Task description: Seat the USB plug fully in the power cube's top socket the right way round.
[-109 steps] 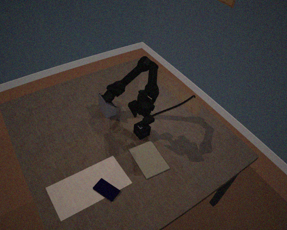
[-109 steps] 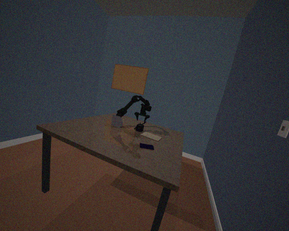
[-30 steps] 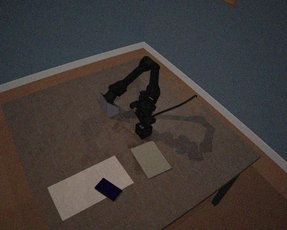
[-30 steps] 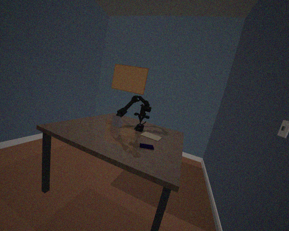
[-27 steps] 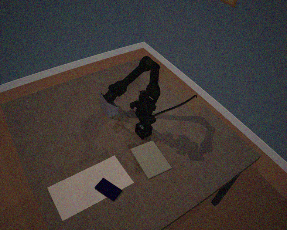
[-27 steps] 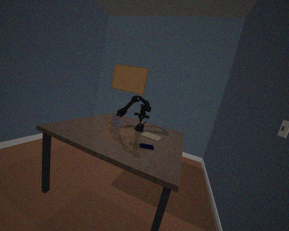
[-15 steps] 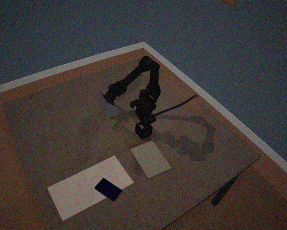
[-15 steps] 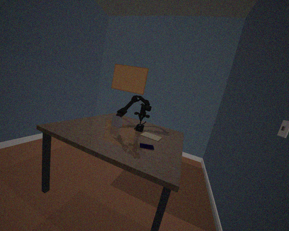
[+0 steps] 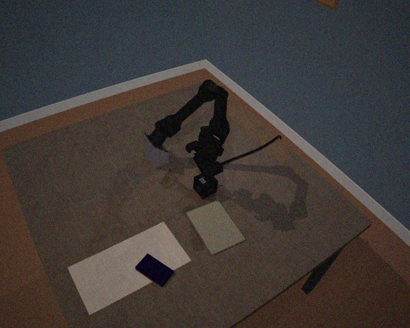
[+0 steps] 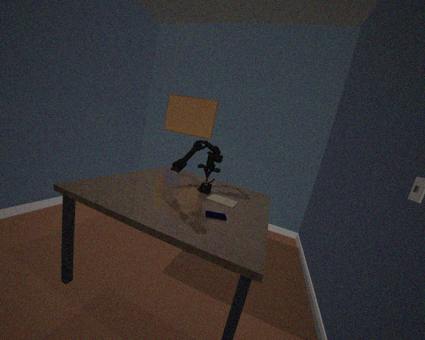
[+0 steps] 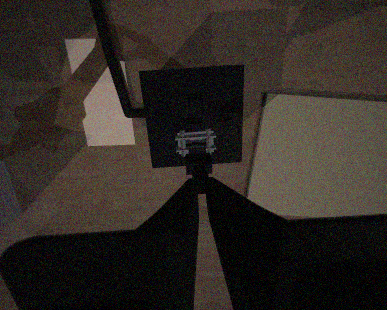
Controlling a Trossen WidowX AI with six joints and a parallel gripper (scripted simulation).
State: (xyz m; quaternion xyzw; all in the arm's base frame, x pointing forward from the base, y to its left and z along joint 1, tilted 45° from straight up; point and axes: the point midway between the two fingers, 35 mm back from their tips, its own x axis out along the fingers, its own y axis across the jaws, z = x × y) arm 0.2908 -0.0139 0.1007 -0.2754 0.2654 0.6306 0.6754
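My gripper tip is 1 cm to the right of the socket and 7 cm above it. Round my gripper tip: beige pad 18 cm ahead, 6 cm to the right, 13 cm below; then dark blue card 22 cm ahead, 37 cm to the right, 13 cm below.
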